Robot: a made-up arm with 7 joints.
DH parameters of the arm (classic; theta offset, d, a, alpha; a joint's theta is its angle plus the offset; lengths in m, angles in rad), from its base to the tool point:
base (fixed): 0 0 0 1.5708
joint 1: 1.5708 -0.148 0 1.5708
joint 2: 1.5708 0 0 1.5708
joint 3: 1.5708 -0.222 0 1.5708
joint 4: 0 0 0 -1.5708
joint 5: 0 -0.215 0 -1.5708
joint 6: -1.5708 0 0 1.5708
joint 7: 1.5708 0 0 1.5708
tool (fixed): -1.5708 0 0 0
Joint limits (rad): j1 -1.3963..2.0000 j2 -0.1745..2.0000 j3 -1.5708..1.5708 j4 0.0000..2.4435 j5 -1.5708..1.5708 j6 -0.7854..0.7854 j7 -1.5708..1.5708
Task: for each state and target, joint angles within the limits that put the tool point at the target. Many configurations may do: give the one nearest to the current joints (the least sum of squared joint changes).
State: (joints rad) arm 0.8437 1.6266 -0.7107 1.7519 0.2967 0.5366 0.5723
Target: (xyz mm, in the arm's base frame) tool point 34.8 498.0 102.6
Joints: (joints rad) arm 1.4454 2.0000 -1.0002 1.1530 0.2967 0.5366 0.5723
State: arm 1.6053 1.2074 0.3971 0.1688 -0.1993 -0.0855 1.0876
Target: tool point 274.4 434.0 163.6
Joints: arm 1.8608 0.6925 0.2784 0.3885 -0.1993 -0.0855 1.0876
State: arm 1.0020 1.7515 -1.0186 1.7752 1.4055 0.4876 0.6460
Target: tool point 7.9 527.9 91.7
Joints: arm 1.3386 2.0000 -1.0129 0.9272 1.4055 0.4876 0.6460
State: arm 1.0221 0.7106 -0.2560 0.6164 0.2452 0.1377 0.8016
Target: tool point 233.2 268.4 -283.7
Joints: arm 0.2500 0.5905 -0.5004 0.9714 0.2452 0.1377 0.8016
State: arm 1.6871 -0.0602 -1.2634 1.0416 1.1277 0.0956 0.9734
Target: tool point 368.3 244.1 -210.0
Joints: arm 1.0270 0.3204 -1.3200 0.2045 1.1277 0.0956 0.9734
